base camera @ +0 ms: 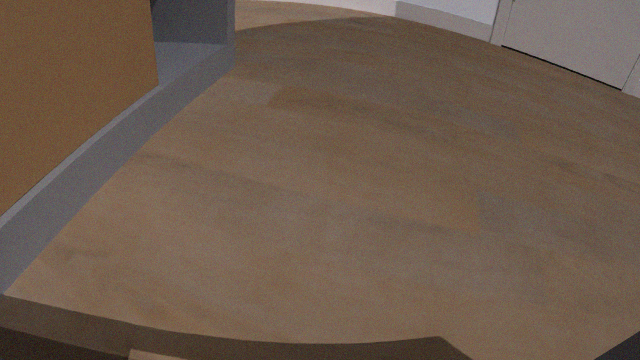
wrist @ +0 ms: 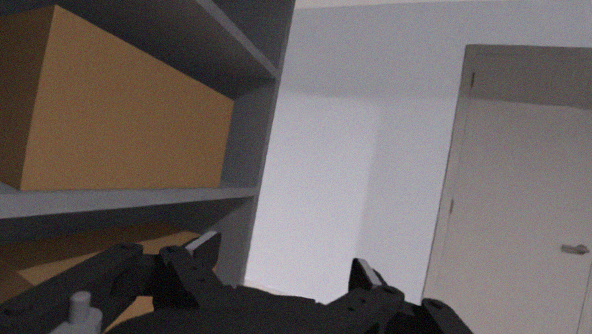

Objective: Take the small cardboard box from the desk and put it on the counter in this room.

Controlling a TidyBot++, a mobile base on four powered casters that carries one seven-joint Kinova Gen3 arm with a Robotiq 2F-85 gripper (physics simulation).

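Frame: origin at the arm's base, x left, y back, z up, level; millimetres.
Where they show: gripper, between the fingertips: [wrist: 284,260].
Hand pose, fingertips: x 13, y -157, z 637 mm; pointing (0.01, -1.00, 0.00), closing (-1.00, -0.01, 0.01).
Each offset is from my fingertips to the centre of the thing.
My gripper [wrist: 284,260] is open and empty at the bottom of the wrist view, its two fingers wide apart, in front of the shelf unit's end and the pale wall. The desk, the counter and the small cardboard box that the task names cannot be made out in either view. The large brown boxes in view stand on shelves, not on a desk.
A grey shelf unit [base camera: 112,127] [wrist: 240,192] stands on the left. It holds a large brown box {dx +460, dy -401, dz +92 mm} [wrist: 130,120] on a middle shelf and another brown box {dx +473, dy -359, dz -822 mm} [base camera: 70,75] low down. A closed door [base camera: 570,37] [wrist: 520,180] and a pale wall [wrist: 320,190] stand beyond, at the right.
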